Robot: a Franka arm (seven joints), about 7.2 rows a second.
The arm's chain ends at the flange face. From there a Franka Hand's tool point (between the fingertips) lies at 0.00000 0.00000 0.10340 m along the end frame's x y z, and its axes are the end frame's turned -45 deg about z.
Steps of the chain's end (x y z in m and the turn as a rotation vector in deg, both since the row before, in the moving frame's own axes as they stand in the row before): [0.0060, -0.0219, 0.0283, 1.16, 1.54, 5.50]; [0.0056, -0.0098, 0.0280, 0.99, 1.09, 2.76]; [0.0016, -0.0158, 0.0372, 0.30, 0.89, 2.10]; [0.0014, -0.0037, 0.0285, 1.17, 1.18, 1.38]
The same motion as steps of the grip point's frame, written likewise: [0.0231, -0.0106, 0.0282, -0.27, 1.91, 5.50]; [0.0135, -0.0028, 0.0280, -0.07, 1.47, 2.76]; [0.0138, -0.0093, 0.0372, -0.42, 0.84, 2.10]; [0.0066, -0.0016, 0.0285, -0.01, 1.66, 1.38]
